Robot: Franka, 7 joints.
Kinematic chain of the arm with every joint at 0, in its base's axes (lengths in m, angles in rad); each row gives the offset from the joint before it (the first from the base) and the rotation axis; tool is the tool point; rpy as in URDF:
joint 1: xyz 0 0 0.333 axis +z
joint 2: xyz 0 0 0 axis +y
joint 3: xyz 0 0 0.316 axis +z
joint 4: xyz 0.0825 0 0 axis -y
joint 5: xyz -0.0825 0 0.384 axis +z
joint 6: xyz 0 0 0 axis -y
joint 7: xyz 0.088 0 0 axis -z
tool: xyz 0 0 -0.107 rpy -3.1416 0 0
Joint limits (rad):
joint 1: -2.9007..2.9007
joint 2: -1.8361..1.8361
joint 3: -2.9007..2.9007
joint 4: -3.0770..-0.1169
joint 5: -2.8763..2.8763
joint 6: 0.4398..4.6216
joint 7: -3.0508..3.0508
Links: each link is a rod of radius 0.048 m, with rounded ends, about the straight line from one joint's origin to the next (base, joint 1, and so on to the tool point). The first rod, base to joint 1, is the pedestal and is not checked.
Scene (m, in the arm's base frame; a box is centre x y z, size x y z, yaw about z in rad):
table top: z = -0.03
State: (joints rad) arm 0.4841 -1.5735 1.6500 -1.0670 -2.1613 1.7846 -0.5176
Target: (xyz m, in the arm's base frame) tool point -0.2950 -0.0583 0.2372
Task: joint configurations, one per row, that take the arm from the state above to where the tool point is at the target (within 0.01 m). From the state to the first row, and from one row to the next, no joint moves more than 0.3 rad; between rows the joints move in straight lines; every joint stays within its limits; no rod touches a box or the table.
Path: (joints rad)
1: 0.6838 -1.5134 1.7619 -1.3376 -2.0128 1.6321 -0.5176
2: 0.8834 -1.4534 1.8738 -1.6083 -1.8642 1.4796 -0.5176
3: 1.0831 -1.3933 1.9857 -1.8789 -1.7157 1.3271 -0.5176
4: 1.2827 -1.3332 2.0976 -2.1495 -1.5672 1.1746 -0.5176
5: 1.4824 -1.2732 2.2095 -2.4202 -1.4187 1.0221 -0.5176
6: 1.6821 -1.2131 2.3214 -2.6908 -1.2701 0.8696 -0.5176

